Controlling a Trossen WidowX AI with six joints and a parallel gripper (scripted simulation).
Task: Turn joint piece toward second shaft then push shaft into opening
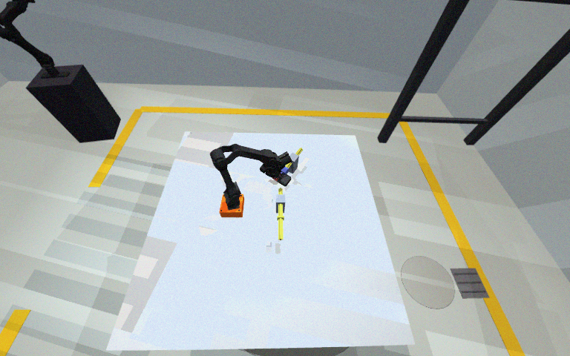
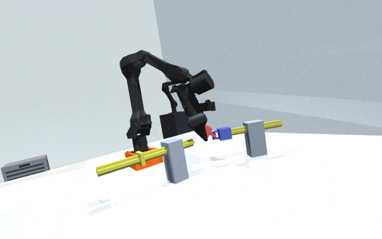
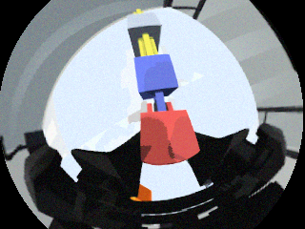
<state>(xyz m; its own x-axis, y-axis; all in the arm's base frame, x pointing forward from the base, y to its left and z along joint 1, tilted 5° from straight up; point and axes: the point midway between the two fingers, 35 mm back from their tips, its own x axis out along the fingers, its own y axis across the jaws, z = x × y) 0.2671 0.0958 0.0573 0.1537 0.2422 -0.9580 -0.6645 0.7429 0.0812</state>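
The red square joint piece is 30 mm above my gripper tip.
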